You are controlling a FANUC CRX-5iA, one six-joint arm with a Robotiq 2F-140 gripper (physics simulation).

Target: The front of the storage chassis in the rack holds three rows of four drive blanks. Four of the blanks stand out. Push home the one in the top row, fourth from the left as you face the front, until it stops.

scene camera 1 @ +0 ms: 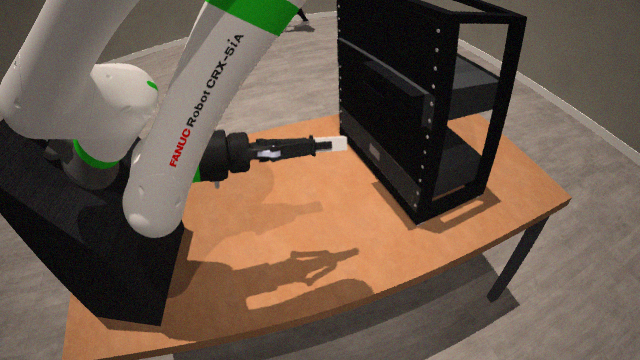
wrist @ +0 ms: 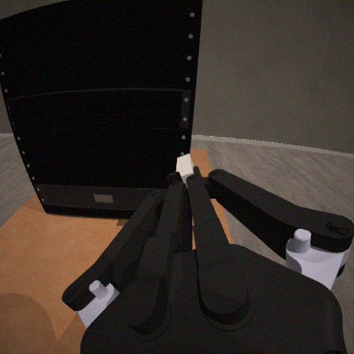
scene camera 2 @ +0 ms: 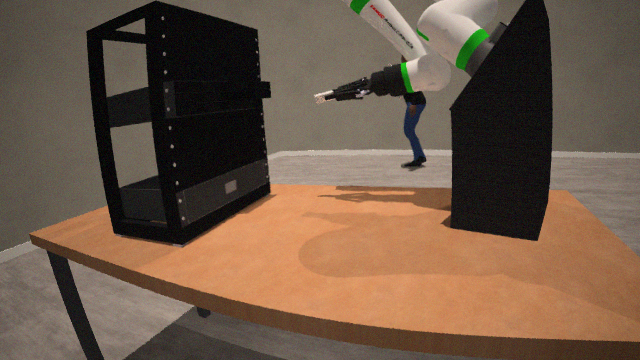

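Pixels of known places: gripper, fingertip midpoint: (scene camera 1: 345,143) (scene camera 2: 316,99); arm's base, link origin: (scene camera 1: 89,160) (scene camera 2: 496,68).
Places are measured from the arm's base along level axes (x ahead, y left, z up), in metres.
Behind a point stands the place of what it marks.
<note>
The storage chassis (scene camera 1: 385,95) @(x 0.701, y 0.079, z -0.034 m) (scene camera 2: 200,99) @(x 0.701, y 0.321, z -0.036 m) (wrist: 95,111) sits at mid height in the black rack (scene camera 1: 500,110) @(x 1.024, y -0.009, z -0.060 m) (scene camera 2: 102,125) @(x 0.950, y 0.487, z -0.065 m) (wrist: 195,50). Its front is so dark that the single drive blanks, including the fourth in the top row, cannot be told apart. A dark block (scene camera 2: 265,90) @(x 0.711, y 0.016, z -0.020 m) sticks out past the rack's far edge in scene camera 2. My gripper (scene camera 1: 338,144) @(x 0.558, y -0.045, z -0.065 m) (scene camera 2: 320,97) @(x 0.558, y -0.045, z -0.065 m) (wrist: 186,165) is shut, with its pale fingertips together and nothing between them. It points at the rack and hangs in front of it, apart from it in scene camera 2. In the wrist view the tips appear by the rack's right post, below the chassis.
A lower unit (scene camera 1: 395,175) @(x 0.752, y 0.083, z -0.299 m) (scene camera 2: 205,199) @(x 0.715, y 0.332, z -0.300 m) (wrist: 65,197) with a pale label fills the rack's bottom. The rack stands on the wooden table (scene camera 1: 425,250) @(x 0.764, y -0.134, z -0.391 m) (scene camera 2: 225,275) @(x 0.496, y 0.515, z -0.391 m) (wrist: 20,250). The arm's black pedestal (scene camera 1: 120,280) @(x 0.034, y -0.196, z -0.179 m) (scene camera 2: 500,150) @(x 0.002, y 0.168, z -0.193 m) stands opposite. A person (scene camera 2: 414,125) stands beyond the table.
</note>
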